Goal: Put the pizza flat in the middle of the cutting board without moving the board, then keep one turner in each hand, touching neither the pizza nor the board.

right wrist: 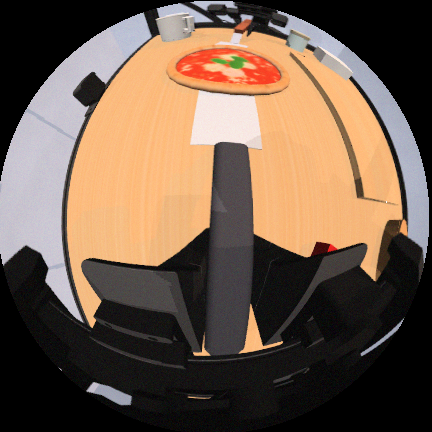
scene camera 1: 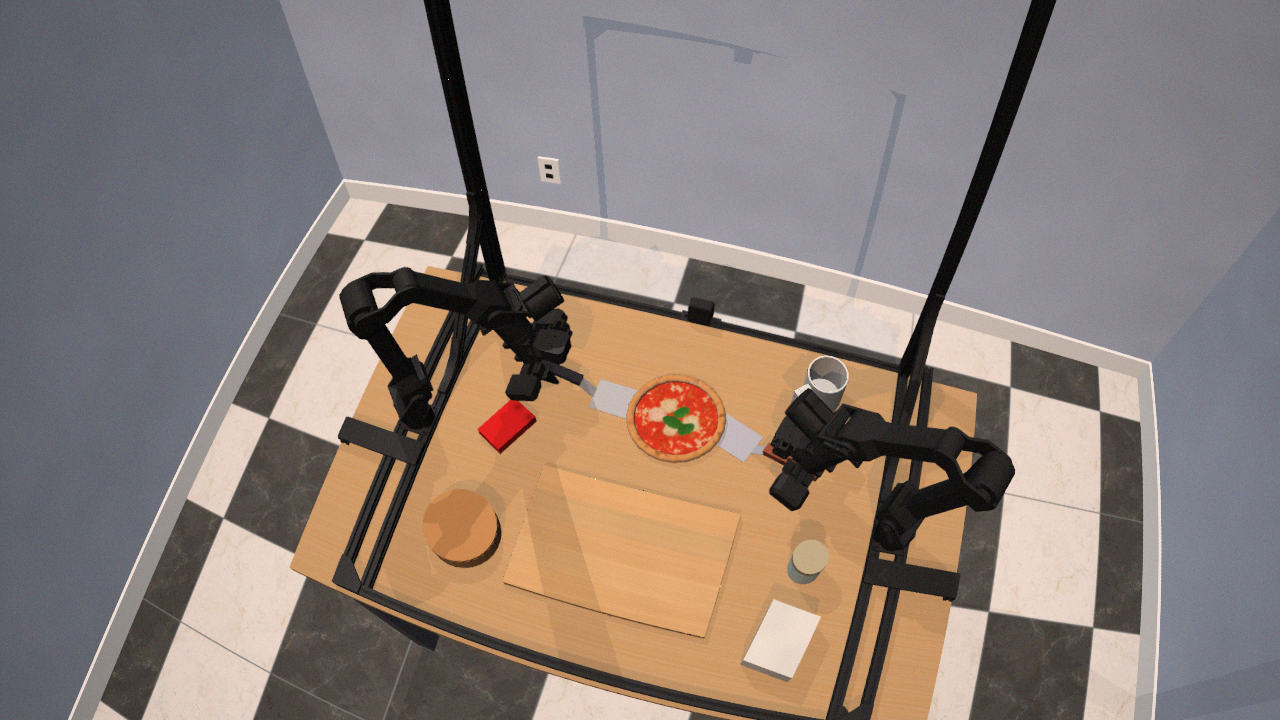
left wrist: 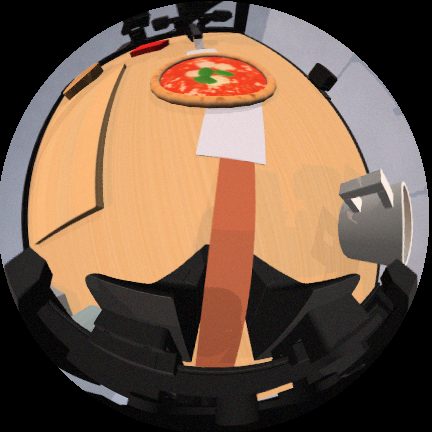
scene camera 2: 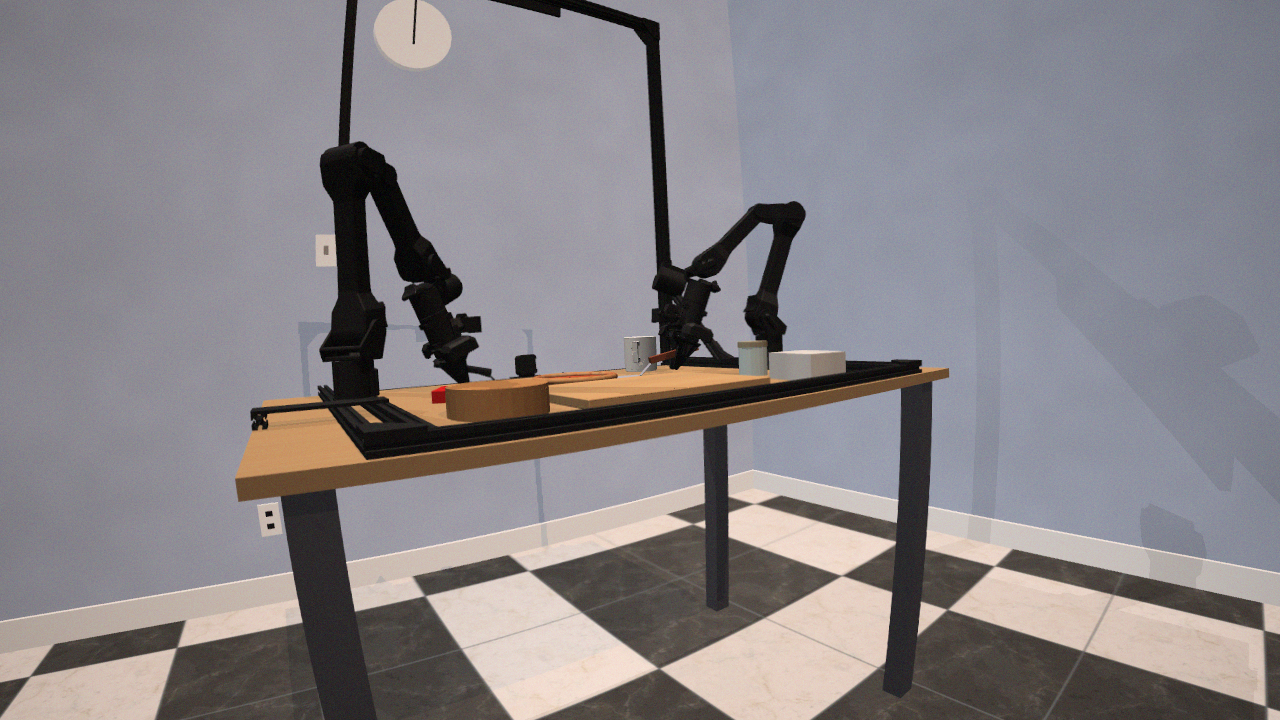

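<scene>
The pizza [scene camera 1: 675,418] [left wrist: 212,80] [right wrist: 229,67] lies flat, off the cutting board [scene camera 1: 626,546] [left wrist: 75,175], on its wall side. My left gripper [scene camera 1: 776,454] [left wrist: 222,250] is shut on the brown handle of a turner [scene camera 1: 741,437] [left wrist: 232,210], right of the pizza in scene camera 1. My right gripper [scene camera 1: 563,371] [right wrist: 222,232] is shut on the dark handle of the other turner [scene camera 1: 612,399] [right wrist: 232,200], left of the pizza. The blades meet opposite sides of the pizza; the rim hides their front edges. How far they reach under it is hidden.
A grey mug [scene camera 1: 827,380] [left wrist: 372,227] stands behind my left gripper. A red block [scene camera 1: 507,425] lies near my right gripper. A round wooden block [scene camera 1: 460,526] is left of the board; a lidded jar [scene camera 1: 809,561] and white box [scene camera 1: 782,638] are right of it.
</scene>
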